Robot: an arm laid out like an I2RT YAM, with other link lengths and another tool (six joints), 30 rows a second.
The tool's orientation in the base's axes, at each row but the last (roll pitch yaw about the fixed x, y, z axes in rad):
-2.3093 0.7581 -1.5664
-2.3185 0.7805 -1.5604
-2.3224 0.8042 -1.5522
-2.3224 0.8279 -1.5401
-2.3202 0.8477 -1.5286
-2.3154 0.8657 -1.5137
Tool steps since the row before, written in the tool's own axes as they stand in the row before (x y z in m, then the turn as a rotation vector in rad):
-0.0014 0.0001 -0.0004 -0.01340 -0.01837 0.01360
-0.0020 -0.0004 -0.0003 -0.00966 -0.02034 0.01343
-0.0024 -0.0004 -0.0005 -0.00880 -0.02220 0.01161
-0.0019 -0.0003 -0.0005 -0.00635 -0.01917 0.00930
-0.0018 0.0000 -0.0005 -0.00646 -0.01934 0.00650
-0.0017 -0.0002 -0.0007 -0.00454 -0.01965 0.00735
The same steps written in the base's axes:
-0.0004 0.0009 0.0011 0.02239 0.00678 0.01243
0.0000 0.0011 0.0018 0.02365 0.00304 0.01091
-0.0001 0.0012 0.0022 0.02363 0.00057 0.01209
-0.0002 0.0009 0.0018 0.01992 -0.00073 0.00986
-0.0004 0.0009 0.0016 0.01804 -0.00226 0.01128
-0.0004 0.0006 0.0017 0.01893 -0.00319 0.00959

